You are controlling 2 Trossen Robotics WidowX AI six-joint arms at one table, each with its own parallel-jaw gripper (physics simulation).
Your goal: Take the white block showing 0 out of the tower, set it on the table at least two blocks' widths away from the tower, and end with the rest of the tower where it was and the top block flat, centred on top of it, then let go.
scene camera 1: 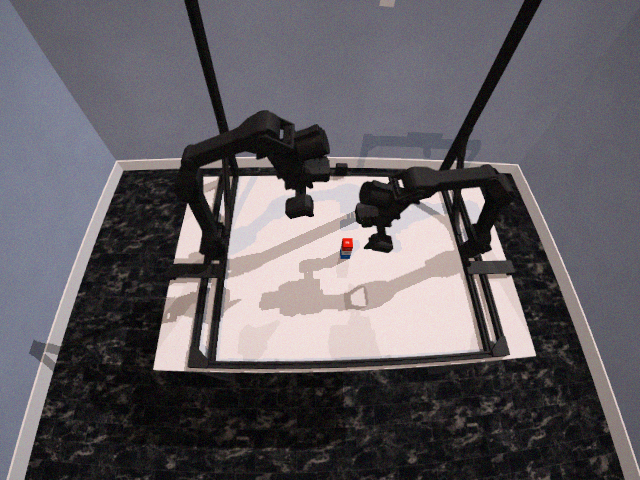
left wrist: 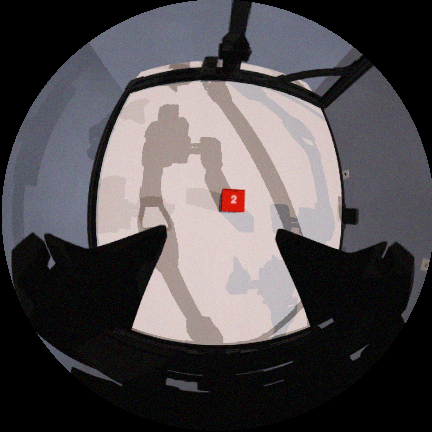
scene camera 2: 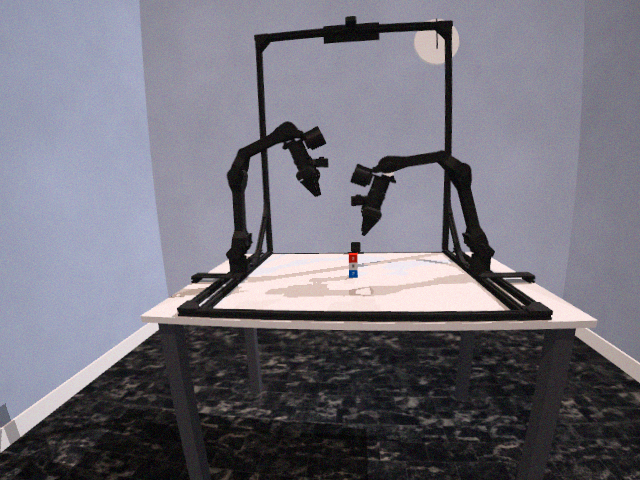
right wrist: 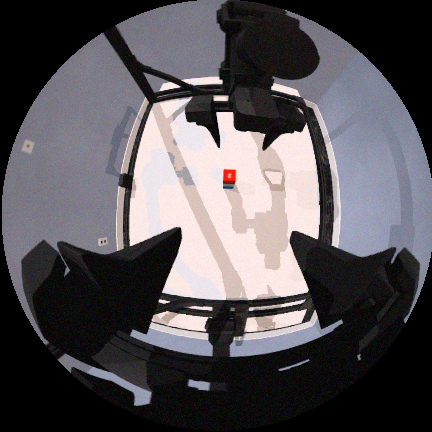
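Seen in the pictures: left gripper, fingertip midpoint: [scene camera 1: 363, 235] [left wrist: 222, 232] [scene camera 2: 362, 233] [right wrist: 241, 146]; right gripper, fingertip midpoint: [scene camera 1: 311, 201] [scene camera 2: 318, 195] [right wrist: 237, 234]; left arm's base, origin of the base link: [scene camera 1: 470, 250] [scene camera 2: 480, 270] [right wrist: 228, 87]; right arm's base, origin of the base link: [scene camera 1: 215, 251] [left wrist: 230, 71] [scene camera 2: 238, 271] [right wrist: 220, 310].
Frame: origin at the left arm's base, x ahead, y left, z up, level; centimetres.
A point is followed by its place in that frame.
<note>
A tower of three blocks stands upright near the table's middle. The red top block [scene camera 1: 347, 243] {x 46.9, y 0.6, z 6.7 cm} [scene camera 2: 353, 257] {x 46.6, y 1.8, z 5.7 cm} [left wrist: 233, 200] {x 46.7, y 0.2, z 6.7 cm} [right wrist: 229, 176] {x 47.2, y 0.4, z 6.7 cm} shows a 2 on its upper face in the left wrist view. The white block [scene camera 2: 353, 266] {x 46.7, y 1.8, z 2.3 cm} is in the middle, and the blue block [scene camera 1: 345, 255] {x 46.9, y 1.7, z 0.2 cm} [scene camera 2: 353, 274] {x 46.7, y 1.8, z -0.7 cm} [right wrist: 228, 187] {x 48.5, y 0.5, z -0.3 cm} is at the bottom. My left gripper [scene camera 2: 363, 233] {x 43.2, y 2.2, z 14.7 cm} [left wrist: 222, 232] {x 43.2, y 2.2, z 14.7 cm} is open and empty, above the tower and a little to its right in scene camera 2. My right gripper [scene camera 2: 318, 194] {x 58.9, y 0.0, z 28.3 cm} [right wrist: 237, 234] {x 58.9, y 0.0, z 28.3 cm} is open and empty, higher up and to the tower's left.
The white table [scene camera 1: 289, 341] {x 65.7, y 29.9, z -1.9 cm} [scene camera 2: 289, 302] {x 65.7, y 26.1, z -1.9 cm} carries a black frame [scene camera 1: 330, 363] {x 53.5, y 36.8, z -0.5 cm} [scene camera 2: 330, 314] {x 52.4, y 37.9, z -0.1 cm} along its edges, with uprights and a top bar at the back. A small black box [scene camera 1: 341, 167] {x 46.0, y -36.0, z 3.3 cm} [scene camera 2: 355, 246] {x 45.9, y -35.7, z 1.7 cm} is at the back edge. Shadows of the arms fall across the table.
</note>
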